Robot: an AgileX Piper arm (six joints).
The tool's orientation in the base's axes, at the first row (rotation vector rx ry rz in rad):
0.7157 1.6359 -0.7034
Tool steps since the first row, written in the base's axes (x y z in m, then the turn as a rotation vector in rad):
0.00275 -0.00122 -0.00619 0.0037 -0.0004 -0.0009
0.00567 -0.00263 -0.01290 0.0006 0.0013 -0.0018
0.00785 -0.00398 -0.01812 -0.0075 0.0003 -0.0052
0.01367 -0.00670 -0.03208 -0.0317 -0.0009 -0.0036
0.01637 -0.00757 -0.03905 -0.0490 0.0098 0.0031
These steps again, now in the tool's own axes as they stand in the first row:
0.00557 0.00177 0.00364 0.0003 0.0027 0.0027
0.01161 0.00359 0.00761 0.0018 0.0014 -0.0003
0.01630 0.00477 0.01083 0.0063 -0.0052 -0.0040
0.02892 0.00849 0.01877 0.0084 -0.0248 -0.0183
0.03529 0.01050 0.02223 0.0053 -0.0318 -0.0383

